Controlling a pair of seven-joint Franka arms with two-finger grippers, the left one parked.
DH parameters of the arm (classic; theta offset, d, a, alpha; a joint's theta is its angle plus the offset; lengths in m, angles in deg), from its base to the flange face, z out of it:
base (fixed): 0 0 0 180
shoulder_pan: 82.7 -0.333 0 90
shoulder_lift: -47.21 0 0 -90
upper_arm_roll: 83.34 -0.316 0.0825 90
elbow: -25.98 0 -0.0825 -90
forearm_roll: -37.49 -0.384 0 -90
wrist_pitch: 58.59 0 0.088 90
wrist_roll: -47.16 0.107 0 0
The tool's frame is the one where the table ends.
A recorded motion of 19 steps. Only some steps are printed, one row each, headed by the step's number.
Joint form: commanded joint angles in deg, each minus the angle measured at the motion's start. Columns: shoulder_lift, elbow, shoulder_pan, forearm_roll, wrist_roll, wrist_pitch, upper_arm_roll.
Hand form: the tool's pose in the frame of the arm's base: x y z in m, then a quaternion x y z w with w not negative. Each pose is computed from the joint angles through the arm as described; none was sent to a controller.
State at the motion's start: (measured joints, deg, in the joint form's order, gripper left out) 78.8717 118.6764 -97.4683 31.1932 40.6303 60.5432 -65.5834
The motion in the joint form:
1: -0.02 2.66 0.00 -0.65 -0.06 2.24 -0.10
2: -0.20 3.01 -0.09 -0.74 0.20 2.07 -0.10
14: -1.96 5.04 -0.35 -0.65 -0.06 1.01 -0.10
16: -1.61 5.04 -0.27 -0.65 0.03 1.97 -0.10
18: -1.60 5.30 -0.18 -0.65 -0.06 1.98 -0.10
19: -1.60 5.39 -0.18 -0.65 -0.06 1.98 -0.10
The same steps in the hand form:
1: 0.6706 -0.0055 0.2926 0.99878 0.01754 -0.03727 0.02707
2: 0.6688 -0.0048 0.2918 0.99874 0.01515 -0.04009 0.02593
14: 0.6581 -0.0038 0.2947 0.99826 0.01737 -0.05202 0.02146
16: 0.6598 -0.0048 0.2921 0.99852 0.01615 -0.04665 0.02302
18: 0.6585 -0.0062 0.2901 0.99841 0.01586 -0.04893 0.02291
19: 0.6581 -0.0063 0.2894 0.99838 0.01576 -0.04971 0.02288

